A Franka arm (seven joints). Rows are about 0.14 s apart.
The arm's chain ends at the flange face. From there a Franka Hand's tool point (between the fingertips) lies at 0.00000 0.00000 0.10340 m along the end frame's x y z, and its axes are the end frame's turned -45 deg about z.
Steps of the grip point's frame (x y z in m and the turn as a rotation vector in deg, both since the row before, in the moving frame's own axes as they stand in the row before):
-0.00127, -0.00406, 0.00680, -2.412, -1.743, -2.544
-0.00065, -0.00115, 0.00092, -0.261, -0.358, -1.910
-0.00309, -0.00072, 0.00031, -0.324, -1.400, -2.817
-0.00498, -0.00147, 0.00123, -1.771, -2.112, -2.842
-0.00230, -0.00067, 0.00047, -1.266, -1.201, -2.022
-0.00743, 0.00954, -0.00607, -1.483, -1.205, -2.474
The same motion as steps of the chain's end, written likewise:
-0.00474, -0.00725, 0.00694, -2.938, 0.473, -2.544
-0.00116, -0.00115, 0.00092, -0.438, -0.069, -1.910
-0.00138, -0.00056, 0.00034, -1.219, -0.761, -2.817
-0.00425, -0.00248, 0.00135, -2.746, -0.241, -2.842
-0.00224, -0.00199, 0.00052, -1.744, 0.046, -2.022
0.00106, 0.00858, -0.00601, -1.901, 0.197, -2.474

